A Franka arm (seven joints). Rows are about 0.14 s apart.
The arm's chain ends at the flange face. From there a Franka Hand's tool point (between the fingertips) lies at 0.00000 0.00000 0.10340 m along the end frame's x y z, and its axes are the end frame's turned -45 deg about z.
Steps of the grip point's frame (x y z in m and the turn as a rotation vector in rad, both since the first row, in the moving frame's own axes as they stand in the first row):
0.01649 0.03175 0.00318 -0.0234 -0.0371 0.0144
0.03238 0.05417 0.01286 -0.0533 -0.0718 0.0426
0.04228 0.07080 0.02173 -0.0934 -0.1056 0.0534
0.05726 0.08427 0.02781 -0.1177 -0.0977 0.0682
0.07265 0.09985 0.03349 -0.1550 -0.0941 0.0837
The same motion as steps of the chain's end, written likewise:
0.03514 0.00638 0.00328 -0.0428 -0.0097 0.0144
0.06275 0.00630 0.01327 -0.0885 -0.0131 0.0426
0.08124 0.00570 0.02276 -0.1407 -0.0086 0.0534
0.09916 0.00337 0.02902 -0.1523 0.0141 0.0682
0.11831 0.00096 0.03518 -0.1761 0.0431 0.0837

